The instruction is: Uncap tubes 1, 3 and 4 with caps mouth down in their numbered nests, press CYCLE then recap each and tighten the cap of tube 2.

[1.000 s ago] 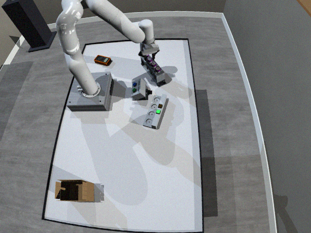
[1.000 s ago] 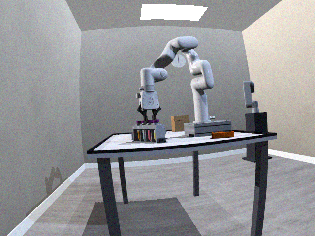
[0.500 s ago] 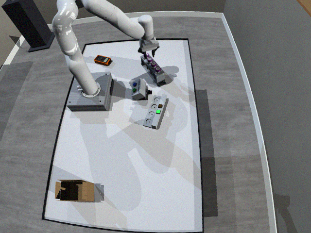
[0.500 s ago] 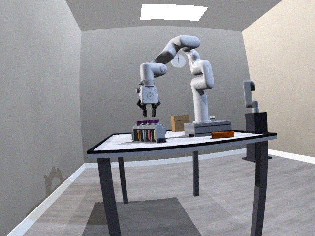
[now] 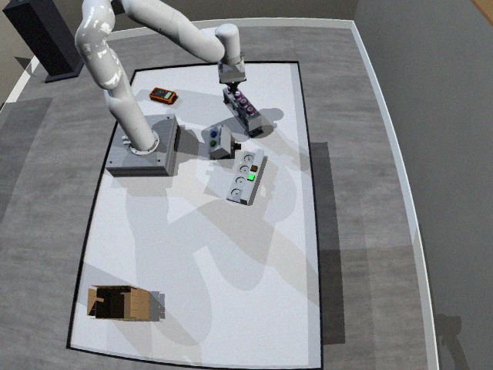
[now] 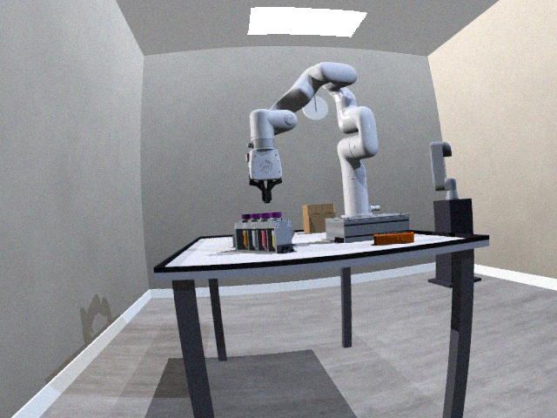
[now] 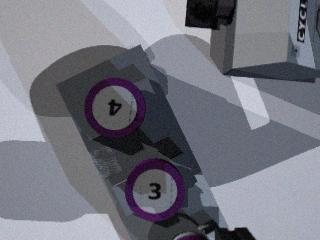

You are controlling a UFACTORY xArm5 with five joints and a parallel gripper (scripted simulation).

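My hand is 9 cm past the green key, 19 cm to the left of it and 11 cm above it. The rest, counted from my hand: blue key (9 cm behind, 14 cm to the right, 11 cm below); then key housing (7 cm behind, 17 cm to the right, 12 cm below); then cardboard box (39 cm behind, 80 cm to the right, 11 cm below).
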